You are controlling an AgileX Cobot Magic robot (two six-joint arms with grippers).
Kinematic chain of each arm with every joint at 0, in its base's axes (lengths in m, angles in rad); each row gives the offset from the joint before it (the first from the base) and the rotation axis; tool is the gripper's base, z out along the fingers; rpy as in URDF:
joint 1: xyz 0 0 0.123 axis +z
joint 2: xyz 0 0 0 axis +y
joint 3: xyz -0.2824 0 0.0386 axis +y
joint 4: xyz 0.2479 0 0.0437 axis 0.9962 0 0.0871
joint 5: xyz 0 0 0 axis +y
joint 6: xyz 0.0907 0 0.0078 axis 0.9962 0 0.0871
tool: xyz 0 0 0 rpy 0 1.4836 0
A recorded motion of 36 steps. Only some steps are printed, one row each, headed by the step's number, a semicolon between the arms.
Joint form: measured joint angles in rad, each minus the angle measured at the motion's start. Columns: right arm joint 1, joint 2, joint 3, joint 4, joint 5, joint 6; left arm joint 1, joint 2, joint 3, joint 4, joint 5, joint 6.
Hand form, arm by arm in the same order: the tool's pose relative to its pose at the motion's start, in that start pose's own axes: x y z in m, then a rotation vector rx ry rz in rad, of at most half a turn. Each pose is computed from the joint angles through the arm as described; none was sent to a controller.
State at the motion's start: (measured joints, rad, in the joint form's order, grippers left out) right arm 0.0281 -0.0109 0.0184 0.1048 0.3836 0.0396; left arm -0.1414 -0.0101 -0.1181 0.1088 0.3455 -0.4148
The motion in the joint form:
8: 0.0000 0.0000 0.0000 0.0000 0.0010 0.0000; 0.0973 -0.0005 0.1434 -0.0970 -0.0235 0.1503
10: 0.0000 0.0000 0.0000 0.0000 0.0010 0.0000; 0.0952 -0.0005 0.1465 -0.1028 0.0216 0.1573
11: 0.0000 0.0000 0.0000 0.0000 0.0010 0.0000; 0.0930 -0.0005 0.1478 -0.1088 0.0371 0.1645
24: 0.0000 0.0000 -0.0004 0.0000 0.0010 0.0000; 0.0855 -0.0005 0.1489 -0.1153 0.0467 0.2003
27: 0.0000 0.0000 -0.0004 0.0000 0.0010 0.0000; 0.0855 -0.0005 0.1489 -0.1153 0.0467 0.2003
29: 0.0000 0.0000 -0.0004 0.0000 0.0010 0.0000; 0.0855 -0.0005 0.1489 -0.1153 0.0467 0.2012
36: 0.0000 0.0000 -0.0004 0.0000 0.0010 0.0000; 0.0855 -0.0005 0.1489 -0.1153 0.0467 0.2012
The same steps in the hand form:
8: 0.0001 0.0000 0.0000 0.0000 0.0010 0.0000; 0.0421 0.0155 0.0118 -0.0940 0.0992 0.0432
10: 0.0001 0.0000 0.0000 0.0000 0.0010 0.0000; 0.0471 0.0167 0.0114 -0.1035 0.1467 0.0435
11: 0.0001 0.0000 0.0000 0.0000 0.0010 0.0000; 0.0489 0.0169 0.0112 -0.1038 0.1641 0.0449
24: 0.0000 0.0000 0.0000 0.0000 0.0006 0.0000; 0.0502 0.0167 0.0112 -0.0947 0.1785 0.0757
27: 0.0000 0.0000 0.0000 0.0000 0.0006 0.0000; 0.0502 0.0167 0.0112 -0.0947 0.1785 0.0757
29: 0.0000 0.0000 0.0000 0.0000 0.0006 0.0000; 0.0502 0.0167 0.0112 -0.0946 0.1786 0.0766
36: 0.0000 0.0000 0.0000 0.0000 0.0006 0.0000; 0.0502 0.0167 0.0112 -0.0946 0.1786 0.0766

